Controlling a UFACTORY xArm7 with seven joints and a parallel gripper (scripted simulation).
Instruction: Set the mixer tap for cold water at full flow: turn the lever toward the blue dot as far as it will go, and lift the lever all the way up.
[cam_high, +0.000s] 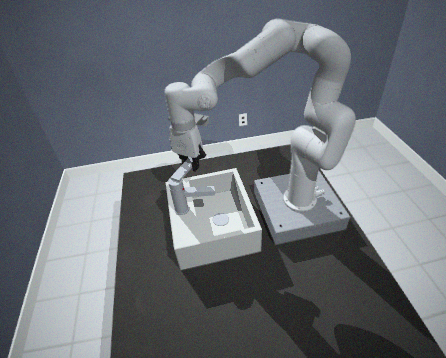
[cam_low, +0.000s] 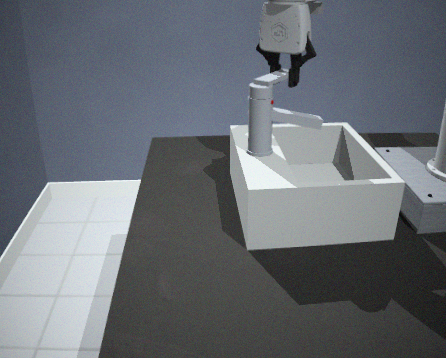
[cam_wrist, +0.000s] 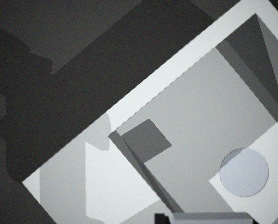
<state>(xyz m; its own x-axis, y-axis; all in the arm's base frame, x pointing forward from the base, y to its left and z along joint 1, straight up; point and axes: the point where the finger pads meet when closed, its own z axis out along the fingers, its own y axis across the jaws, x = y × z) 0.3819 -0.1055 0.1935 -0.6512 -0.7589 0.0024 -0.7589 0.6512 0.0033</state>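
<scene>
My hand is 3 cm to the right of the flat lever and 2 cm short of it. Round my hand: white sink basin 23 cm below, 7 cm to the left, 6 cm behind; then grey mixer tap 5 cm to the left, 4 cm below, 4 cm ahead.
</scene>
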